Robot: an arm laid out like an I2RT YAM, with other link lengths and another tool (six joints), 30 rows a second.
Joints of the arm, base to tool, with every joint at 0 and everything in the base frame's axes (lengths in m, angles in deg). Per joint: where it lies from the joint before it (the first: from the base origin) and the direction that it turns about. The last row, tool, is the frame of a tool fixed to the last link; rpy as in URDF.
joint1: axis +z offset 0 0 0.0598
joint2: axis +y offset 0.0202 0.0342 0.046
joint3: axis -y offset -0.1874 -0.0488 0
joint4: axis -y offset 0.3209 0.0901 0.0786
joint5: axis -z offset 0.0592 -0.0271 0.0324
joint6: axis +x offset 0.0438 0 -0.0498
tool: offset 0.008 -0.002 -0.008 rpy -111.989 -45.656 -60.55
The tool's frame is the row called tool.
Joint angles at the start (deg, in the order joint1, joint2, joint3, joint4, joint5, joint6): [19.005 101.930 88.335 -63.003 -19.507 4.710]
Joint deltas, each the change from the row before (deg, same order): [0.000 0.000 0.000 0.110 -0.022 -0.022]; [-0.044 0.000 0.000 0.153 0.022 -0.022]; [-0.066 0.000 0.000 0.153 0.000 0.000]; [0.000 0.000 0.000 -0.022 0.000 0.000]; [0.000 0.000 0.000 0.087 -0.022 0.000]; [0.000 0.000 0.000 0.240 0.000 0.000]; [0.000 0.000 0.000 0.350 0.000 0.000]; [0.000 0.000 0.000 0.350 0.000 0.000]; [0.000 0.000 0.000 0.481 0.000 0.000]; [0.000 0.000 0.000 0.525 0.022 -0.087]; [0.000 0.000 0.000 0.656 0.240 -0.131]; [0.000 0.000 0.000 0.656 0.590 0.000]
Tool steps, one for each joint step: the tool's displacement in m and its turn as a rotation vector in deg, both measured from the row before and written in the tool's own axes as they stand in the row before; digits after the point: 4 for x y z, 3 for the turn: [0.0002 -0.0001 0.0000 0.063 0.058 -0.086]; [0.0004 0.0000 -0.0002 0.073 0.135 -0.062]; [0.0005 0.0001 -0.0003 0.103 0.128 -0.028]; [0.0000 0.0000 0.0000 -0.011 -0.015 0.012]; [0.0001 -0.0001 0.0000 0.059 0.042 -0.053]; [0.0004 -0.0003 0.0000 0.123 0.160 -0.130]; [0.0005 -0.0004 0.0000 0.179 0.233 -0.190]; [0.0005 -0.0004 0.0000 0.179 0.233 -0.190]; [0.0007 -0.0006 -0.0001 0.246 0.320 -0.261]; [0.0008 -0.0006 -0.0001 0.224 0.365 -0.361]; [0.0011 -0.0006 -0.0001 0.131 0.608 -0.419]; [0.0013 -0.0004 -0.0002 -0.055 0.856 -0.207]
